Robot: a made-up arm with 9 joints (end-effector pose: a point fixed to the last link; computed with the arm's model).
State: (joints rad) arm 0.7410 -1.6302 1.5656 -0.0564 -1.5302 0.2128 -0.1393 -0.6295 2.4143
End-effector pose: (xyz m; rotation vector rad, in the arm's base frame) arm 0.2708 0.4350 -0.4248 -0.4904 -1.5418 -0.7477
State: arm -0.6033 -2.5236 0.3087 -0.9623 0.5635 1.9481 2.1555 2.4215 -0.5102
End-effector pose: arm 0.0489 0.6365 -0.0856 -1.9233 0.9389 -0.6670
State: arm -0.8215 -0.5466 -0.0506 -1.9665 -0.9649 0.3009 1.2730 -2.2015 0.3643
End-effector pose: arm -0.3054 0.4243 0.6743 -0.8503 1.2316 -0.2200
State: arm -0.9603 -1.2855 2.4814 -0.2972 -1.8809 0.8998 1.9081 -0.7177 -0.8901
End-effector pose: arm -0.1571 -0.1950 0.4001 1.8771 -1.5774 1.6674
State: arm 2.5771 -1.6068 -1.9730 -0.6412 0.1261 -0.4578 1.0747 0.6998 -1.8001
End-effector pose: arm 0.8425 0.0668 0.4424 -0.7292 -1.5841 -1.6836
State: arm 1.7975 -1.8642 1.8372 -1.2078 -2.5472 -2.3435 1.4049 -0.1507 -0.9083
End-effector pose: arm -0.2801 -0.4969 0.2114 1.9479 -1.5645 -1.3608
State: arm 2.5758 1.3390 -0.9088 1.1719 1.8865 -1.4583 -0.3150 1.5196 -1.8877
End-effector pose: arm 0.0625 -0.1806 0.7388 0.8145 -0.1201 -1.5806
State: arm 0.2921 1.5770 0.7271 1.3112 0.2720 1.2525 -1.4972 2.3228 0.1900
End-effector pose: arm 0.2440 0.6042 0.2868 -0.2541 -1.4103 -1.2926
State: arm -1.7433 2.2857 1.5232 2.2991 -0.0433 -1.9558 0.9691 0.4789 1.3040
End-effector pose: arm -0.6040 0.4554 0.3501 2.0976 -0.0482 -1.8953
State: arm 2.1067 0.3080 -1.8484 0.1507 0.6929 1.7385 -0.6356 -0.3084 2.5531
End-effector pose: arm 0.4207 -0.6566 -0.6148 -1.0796 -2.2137 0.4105
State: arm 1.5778 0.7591 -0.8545 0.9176 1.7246 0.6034 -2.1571 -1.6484 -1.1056
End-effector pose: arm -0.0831 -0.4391 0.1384 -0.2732 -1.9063 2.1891
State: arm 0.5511 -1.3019 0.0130 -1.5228 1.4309 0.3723 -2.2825 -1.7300 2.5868
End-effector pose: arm 0.6285 0.4627 0.7486 0.1273 -0.1073 -2.1516
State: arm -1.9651 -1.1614 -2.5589 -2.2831 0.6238 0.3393 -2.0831 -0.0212 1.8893
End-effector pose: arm 0.1195 -0.4156 0.1926 1.1721 0.8406 1.1253
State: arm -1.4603 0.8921 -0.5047 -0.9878 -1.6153 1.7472 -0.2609 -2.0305 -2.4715
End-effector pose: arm -0.0694 0.1020 0.2477 -0.0238 -0.7088 -1.3090
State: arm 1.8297 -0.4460 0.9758 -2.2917 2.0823 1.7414 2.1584 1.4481 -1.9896
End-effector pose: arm 0.9339 0.4460 0.0000 0.3688 2.5735 1.7115
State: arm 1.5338 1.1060 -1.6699 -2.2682 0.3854 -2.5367 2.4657 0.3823 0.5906
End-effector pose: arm 0.0460 0.3495 -0.4336 2.0278 -0.9548 -1.8078
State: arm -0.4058 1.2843 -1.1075 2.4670 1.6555 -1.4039 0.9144 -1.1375 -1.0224
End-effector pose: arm -0.6903 0.2720 0.3171 0.7168 -0.5245 -2.4406
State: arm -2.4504 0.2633 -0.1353 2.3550 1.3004 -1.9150 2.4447 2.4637 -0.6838
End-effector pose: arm -0.8609 -0.6073 -0.1072 -0.4033 -0.9906 0.9824
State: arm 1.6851 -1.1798 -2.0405 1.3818 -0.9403 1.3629 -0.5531 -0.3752 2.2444
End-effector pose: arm -0.3641 0.0277 -0.2415 -0.4615 -0.6789 -0.2583
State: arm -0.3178 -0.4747 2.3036 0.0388 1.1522 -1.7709 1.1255 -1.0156 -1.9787
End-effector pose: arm 0.0535 0.7807 -0.0945 -1.2193 0.0844 0.2672
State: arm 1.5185 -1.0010 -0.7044 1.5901 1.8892 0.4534 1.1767 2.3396 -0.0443
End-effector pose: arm 0.5817 0.1769 -0.4403 -0.4146 2.8761 -0.5137
